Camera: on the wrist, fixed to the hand. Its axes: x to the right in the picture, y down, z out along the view.
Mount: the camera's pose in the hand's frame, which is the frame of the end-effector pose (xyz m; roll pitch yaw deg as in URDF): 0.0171 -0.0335 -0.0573 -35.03 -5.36 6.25
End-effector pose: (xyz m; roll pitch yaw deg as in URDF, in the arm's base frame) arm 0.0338 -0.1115 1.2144 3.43 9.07 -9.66
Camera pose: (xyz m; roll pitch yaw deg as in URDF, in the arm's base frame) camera 0.0362 -0.1424 1.1532 -30.67 3.30 -3.76
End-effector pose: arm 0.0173 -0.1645 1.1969 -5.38 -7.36 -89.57
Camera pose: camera -0.0212 -0.1887 1.1456 -41.28 -12.06 -82.72
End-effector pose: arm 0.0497 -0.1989 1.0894 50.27 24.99 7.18
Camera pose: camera 0.0361 -0.1778 1.0256 15.48 16.76 7.03
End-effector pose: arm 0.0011 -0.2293 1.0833 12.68 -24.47 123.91
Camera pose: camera -0.0055 -0.1834 1.0328 -24.72 -30.97 129.62
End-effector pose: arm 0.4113 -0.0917 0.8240 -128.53 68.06 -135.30
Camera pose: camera 0.3491 -0.1196 0.8313 -161.99 76.28 -133.96
